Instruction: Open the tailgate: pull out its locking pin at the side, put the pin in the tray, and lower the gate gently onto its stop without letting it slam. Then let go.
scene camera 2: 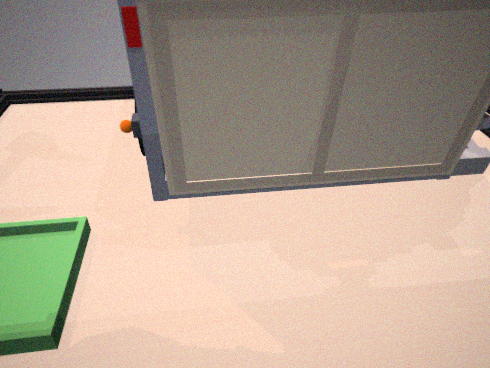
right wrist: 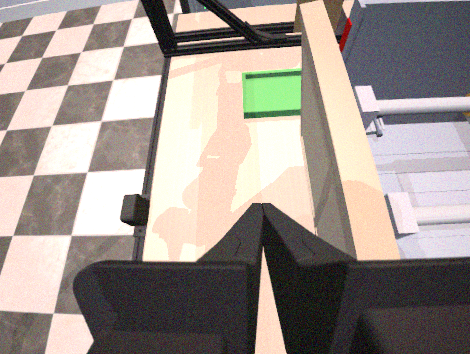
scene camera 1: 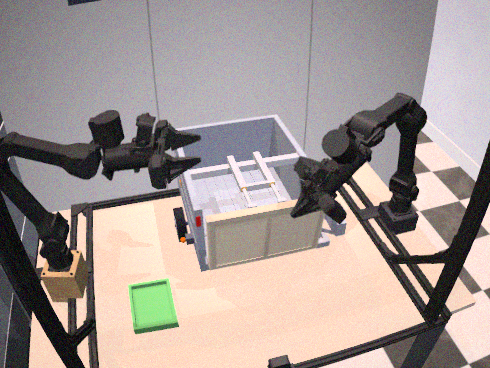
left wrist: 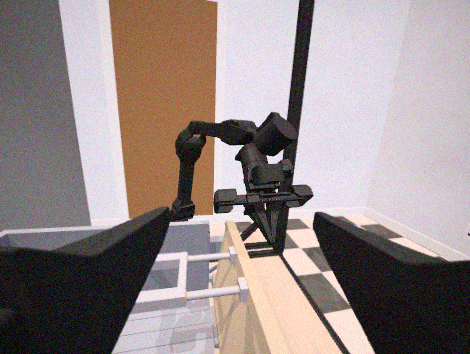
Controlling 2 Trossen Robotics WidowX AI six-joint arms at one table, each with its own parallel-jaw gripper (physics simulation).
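Frame: origin at the left arm's base, x ahead, y left, z up, level; metres.
Seen in the pictures: left gripper, between the fingertips: (scene camera 1: 200,148) (left wrist: 242,216); right gripper, between the fingertips: (right wrist: 260,211) (scene camera 1: 291,216) (left wrist: 272,244); left arm's base, origin of its link: (scene camera 1: 60,263); right arm's base, origin of its link: (scene camera 1: 399,208).
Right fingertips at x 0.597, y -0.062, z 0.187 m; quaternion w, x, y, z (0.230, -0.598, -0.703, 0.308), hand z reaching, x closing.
Observation:
Pixels of each thing's top centre, then the offset from my right fingertips to it. "*": a spot on its surface instead.
- green tray, centre of its top: (scene camera 2: 11,271) (right wrist: 278,88) (scene camera 1: 151,302) dy -0.005, dx -0.350, dz -0.274 m
- grey-blue trailer, a spot on its surface: (scene camera 2: 145,100) * dy +0.059, dx -0.207, dz -0.113 m
- white ladder-like frame, a spot on its surface: (left wrist: 182,280) (scene camera 1: 250,184) * dy +0.135, dx -0.079, dz -0.008 m
- black wheel, centre of its top: (scene camera 1: 178,211) dy +0.269, dx -0.278, dz -0.192 m
The tan tailgate (scene camera 1: 240,242) (scene camera 2: 250,100) (left wrist: 260,315) (right wrist: 340,150) stands upright across the trailer's end. The locking pin's orange knob (scene camera 1: 183,239) (scene camera 2: 126,126) sticks out low at the gate's left side. The green tray (scene camera 1: 152,305) (scene camera 2: 30,280) (right wrist: 272,95) is empty in scene camera 1; the gate hides part of it in the right wrist view. My left gripper (scene camera 1: 200,149) is open and empty above the trailer's left wall. My right gripper (scene camera 1: 294,215) (right wrist: 260,211) is shut and empty, pointing down near the gate's top edge, toward its right end, on its outer side.
The grey-blue trailer (scene camera 1: 191,220) (scene camera 2: 145,100) has a white ladder-like frame (scene camera 1: 257,186) (left wrist: 182,280) above its bed, reaching toward the gate. A black wheel (scene camera 1: 179,223) is at its left side. Dark rails (scene camera 1: 92,300) (right wrist: 155,130) run along the table's edges.

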